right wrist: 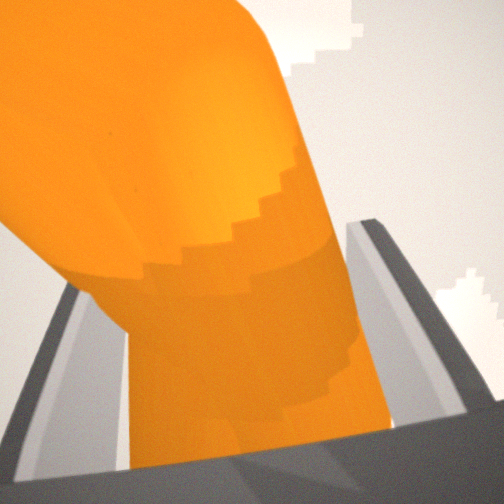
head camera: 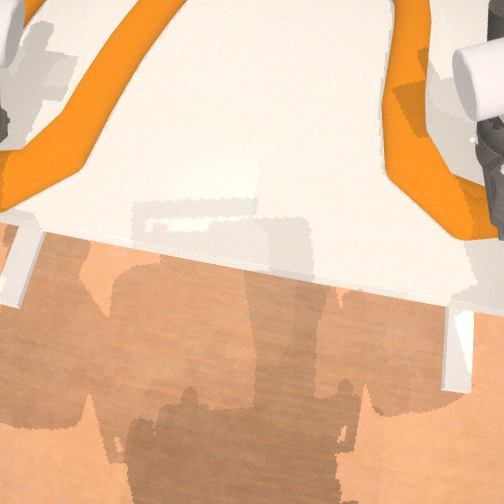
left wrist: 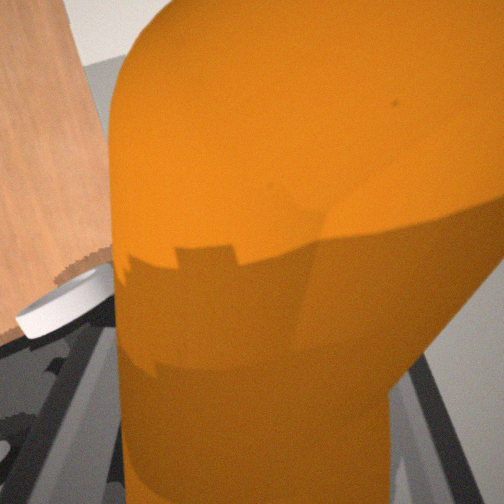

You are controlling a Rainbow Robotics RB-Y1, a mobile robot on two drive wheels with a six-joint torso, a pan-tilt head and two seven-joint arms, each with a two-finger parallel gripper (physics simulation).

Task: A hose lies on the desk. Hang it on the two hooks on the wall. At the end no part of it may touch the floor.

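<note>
A thick orange hose [head camera: 75, 120] lies on the white desk [head camera: 260, 150]; both ends of its run leave the head view at the top. Its other stretch [head camera: 415, 150] bends down toward the desk's right front corner. My left gripper [head camera: 2, 125] is at the far left edge, shut on the hose. The left wrist view shows the hose [left wrist: 280, 250] filling the gap between the fingers [left wrist: 250, 450]. My right gripper [head camera: 492, 175] is at the right edge. In the right wrist view its fingers [right wrist: 225, 270] press on both sides of the hose [right wrist: 200, 200]. The wall hooks are out of view.
The desk's front edge runs across the middle of the head view, with white legs at the left [head camera: 20, 265] and right [head camera: 457, 350]. A wooden floor [head camera: 250, 400] lies below, with my shadow on it.
</note>
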